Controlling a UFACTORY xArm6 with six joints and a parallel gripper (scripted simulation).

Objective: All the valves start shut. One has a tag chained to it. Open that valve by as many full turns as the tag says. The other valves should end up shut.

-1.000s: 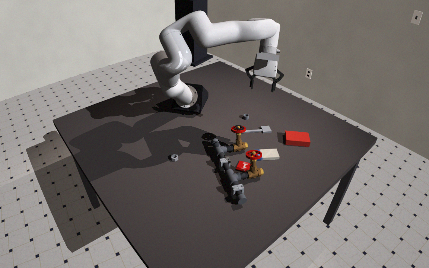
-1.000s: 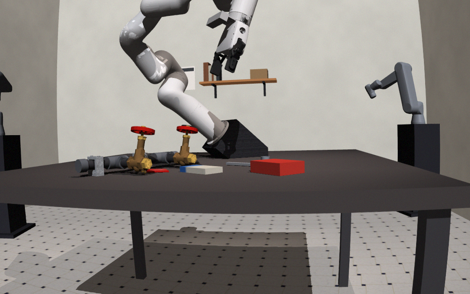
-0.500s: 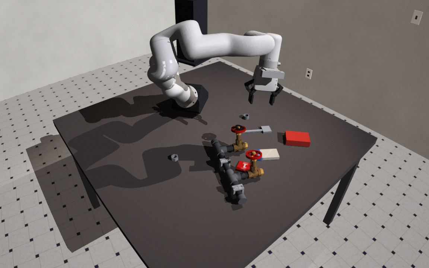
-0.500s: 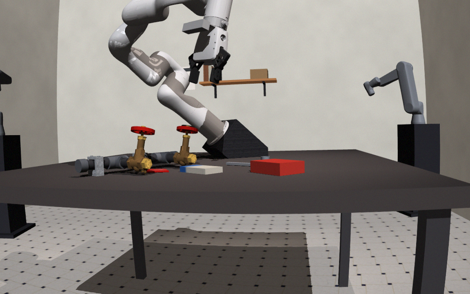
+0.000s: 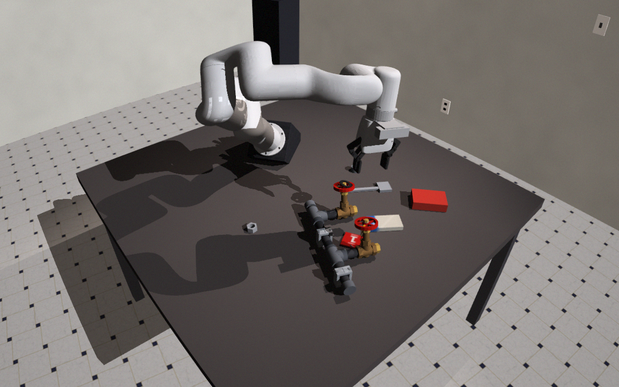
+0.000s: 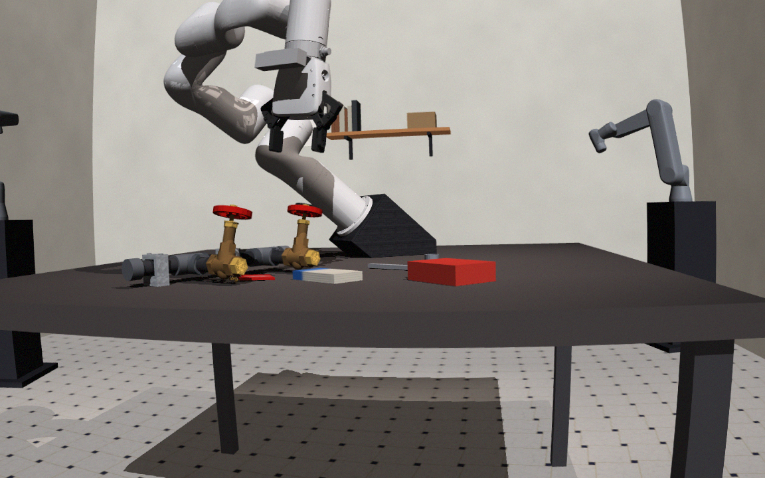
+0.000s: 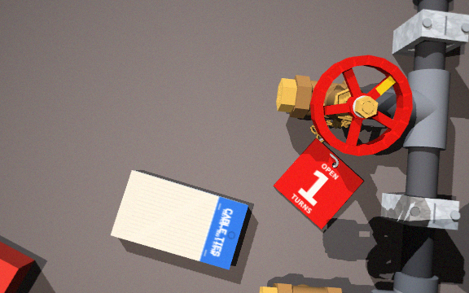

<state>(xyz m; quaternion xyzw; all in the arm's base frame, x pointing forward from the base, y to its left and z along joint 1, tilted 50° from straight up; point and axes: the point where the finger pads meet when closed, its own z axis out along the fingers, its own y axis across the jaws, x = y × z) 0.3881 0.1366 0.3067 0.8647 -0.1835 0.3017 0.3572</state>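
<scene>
Right now the red tag is 1 cm ahead of my hand, 9 cm to the right of it and 23 cm below it. Also, from my hand: red box (13 cm ahead, 24 cm to the left, 21 cm below); then cable-tie box (5 cm ahead, 5 cm to the left, 22 cm below); then grey flat tool (7 cm behind, 20 cm to the left, 22 cm below).
</scene>
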